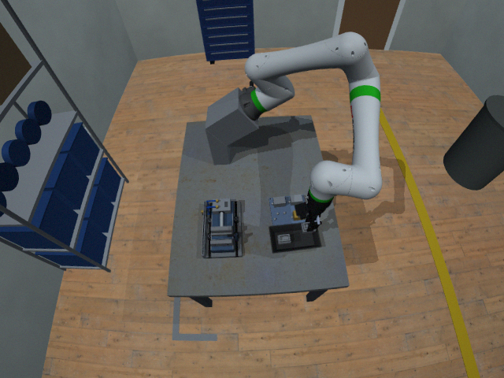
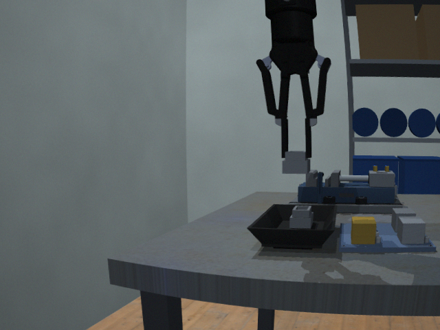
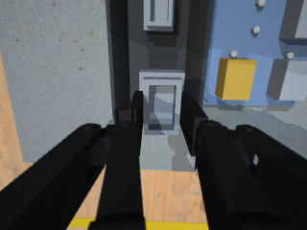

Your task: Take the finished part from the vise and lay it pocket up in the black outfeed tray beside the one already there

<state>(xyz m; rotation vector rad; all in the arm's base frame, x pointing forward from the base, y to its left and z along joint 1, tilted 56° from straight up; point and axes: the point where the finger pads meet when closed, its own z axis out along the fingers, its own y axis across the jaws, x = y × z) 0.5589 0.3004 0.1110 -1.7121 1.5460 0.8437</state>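
Right now my hand is 40 mm above the pocketed block. Round my hand: yellow block (160 mm below, 120 mm behind, 20 mm to the right); blue fixture plate (180 mm below, 160 mm behind, 70 mm to the right).
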